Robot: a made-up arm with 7 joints.
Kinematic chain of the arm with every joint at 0, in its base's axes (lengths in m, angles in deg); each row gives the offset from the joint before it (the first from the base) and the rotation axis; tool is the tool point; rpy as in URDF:
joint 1: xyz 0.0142 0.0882 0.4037 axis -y
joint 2: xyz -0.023 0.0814 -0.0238 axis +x
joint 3: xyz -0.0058 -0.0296 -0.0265 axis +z
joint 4: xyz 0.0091 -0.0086 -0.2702 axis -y
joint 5: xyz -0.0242 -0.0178 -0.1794 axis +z
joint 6: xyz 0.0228 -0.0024 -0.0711 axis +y
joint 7: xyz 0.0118 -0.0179 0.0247 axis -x
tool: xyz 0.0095 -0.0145 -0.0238 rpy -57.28 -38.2 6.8
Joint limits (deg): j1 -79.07..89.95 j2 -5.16..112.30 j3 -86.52..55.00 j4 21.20..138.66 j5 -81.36..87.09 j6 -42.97..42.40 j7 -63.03..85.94
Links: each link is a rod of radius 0.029 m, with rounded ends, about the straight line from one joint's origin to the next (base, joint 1, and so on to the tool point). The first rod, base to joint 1, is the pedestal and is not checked.
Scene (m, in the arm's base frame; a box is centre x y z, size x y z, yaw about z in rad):
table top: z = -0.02
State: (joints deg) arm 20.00 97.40 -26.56 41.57 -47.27 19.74 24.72
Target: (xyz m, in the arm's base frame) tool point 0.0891 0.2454 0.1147
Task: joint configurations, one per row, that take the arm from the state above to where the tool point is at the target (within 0.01 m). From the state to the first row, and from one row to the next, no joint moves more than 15 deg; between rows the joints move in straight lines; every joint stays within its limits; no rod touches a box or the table.
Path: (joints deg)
1: 16.08 93.14 -28.13 55.60 -43.72 19.61 24.77
2: 12.16 88.88 -29.69 69.63 -40.18 19.48 24.82
3: 8.23 84.62 -31.26 83.65 -36.63 19.35 24.88
4: 4.31 80.36 -32.83 97.68 -33.08 19.22 24.93
5: 0.39 76.10 -34.39 111.71 -29.53 19.09 24.98
6: -3.53 71.84 -35.96 125.74 -25.99 18.96 25.03

